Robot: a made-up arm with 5 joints. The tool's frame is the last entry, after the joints.
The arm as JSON. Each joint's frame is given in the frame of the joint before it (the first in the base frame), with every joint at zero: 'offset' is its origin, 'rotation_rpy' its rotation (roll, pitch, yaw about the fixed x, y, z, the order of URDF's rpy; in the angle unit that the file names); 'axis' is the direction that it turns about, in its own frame. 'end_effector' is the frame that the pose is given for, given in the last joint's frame.
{
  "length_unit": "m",
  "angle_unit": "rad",
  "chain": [
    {
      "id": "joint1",
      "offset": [
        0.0,
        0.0,
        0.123
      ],
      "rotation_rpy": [
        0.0,
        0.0,
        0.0
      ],
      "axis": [
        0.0,
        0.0,
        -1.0
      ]
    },
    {
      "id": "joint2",
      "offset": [
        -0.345,
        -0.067,
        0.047
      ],
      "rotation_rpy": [
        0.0,
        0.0,
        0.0
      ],
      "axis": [
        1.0,
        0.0,
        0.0
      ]
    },
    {
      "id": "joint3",
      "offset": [
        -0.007,
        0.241,
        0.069
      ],
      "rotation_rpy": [
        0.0,
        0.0,
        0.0
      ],
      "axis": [
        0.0,
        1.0,
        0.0
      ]
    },
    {
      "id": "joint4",
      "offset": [
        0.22,
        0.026,
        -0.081
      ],
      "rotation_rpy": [
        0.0,
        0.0,
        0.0
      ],
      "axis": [
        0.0,
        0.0,
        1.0
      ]
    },
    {
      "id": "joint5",
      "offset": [
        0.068,
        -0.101,
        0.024
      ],
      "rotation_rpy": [
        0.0,
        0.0,
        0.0
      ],
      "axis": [
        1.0,
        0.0,
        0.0
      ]
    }
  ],
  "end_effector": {
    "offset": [
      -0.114,
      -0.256,
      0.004
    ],
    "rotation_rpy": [
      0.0,
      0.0,
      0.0
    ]
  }
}
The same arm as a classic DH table. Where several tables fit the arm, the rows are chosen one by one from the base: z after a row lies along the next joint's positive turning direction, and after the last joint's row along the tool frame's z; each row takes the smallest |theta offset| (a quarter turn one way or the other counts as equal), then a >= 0, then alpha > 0; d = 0 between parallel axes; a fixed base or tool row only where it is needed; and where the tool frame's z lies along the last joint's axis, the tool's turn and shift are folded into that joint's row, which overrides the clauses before.
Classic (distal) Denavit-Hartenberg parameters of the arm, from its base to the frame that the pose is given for. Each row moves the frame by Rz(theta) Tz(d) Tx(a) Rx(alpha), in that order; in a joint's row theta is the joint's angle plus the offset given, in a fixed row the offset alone. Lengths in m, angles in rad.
base (fixed): d 0.0000, theta_offset 0.0000, a 0.0000, alpha 3.1416
joint1: d -0.1700, theta_offset 1.5708, a 0.0670, alpha 1.5708
joint2: d -0.3520, theta_offset -1.5708, a 0.0690, alpha 1.5708
joint3: d 0.2670, theta_offset 1.5708, a 0.2200, alpha 1.5708
joint4: d -0.0570, theta_offset -1.5708, a 0.1010, alpha -1.5708
joint5: d -0.0460, theta_offset 0.0000, a 0.2560, alpha 1.5708
tool (fixed): d 0.0040, theta_offset 1.5708, a 0.0000, alpha 0.0000

